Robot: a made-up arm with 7 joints. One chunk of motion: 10 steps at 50 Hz.
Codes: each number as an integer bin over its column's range. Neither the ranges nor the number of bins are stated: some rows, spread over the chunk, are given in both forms.
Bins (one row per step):
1: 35 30 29 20 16 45 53
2: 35 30 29 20 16 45 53
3: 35 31 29 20 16 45 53
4: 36 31 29 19 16 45 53
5: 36 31 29 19 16 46 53
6: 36 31 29 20 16 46 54
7: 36 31 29 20 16 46 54
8: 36 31 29 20 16 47 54
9: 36 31 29 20 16 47 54
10: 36 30 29 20 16 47 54
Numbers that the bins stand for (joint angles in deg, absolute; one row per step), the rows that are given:
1: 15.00 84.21 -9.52 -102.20 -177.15 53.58 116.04
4: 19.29 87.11 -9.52 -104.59 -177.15 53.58 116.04
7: 19.29 87.11 -9.52 -102.20 -177.15 56.99 121.44
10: 19.29 84.21 -9.52 -102.20 -177.15 60.40 121.44
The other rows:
2: 15.00 84.21 -9.52 -102.20 -177.15 53.58 116.04
3: 15.00 87.11 -9.52 -102.20 -177.15 53.58 116.04
5: 19.29 87.11 -9.52 -104.59 -177.15 56.99 116.04
6: 19.29 87.11 -9.52 -102.20 -177.15 56.99 121.44
8: 19.29 87.11 -9.52 -102.20 -177.15 60.40 121.44
9: 19.29 87.11 -9.52 -102.20 -177.15 60.40 121.44

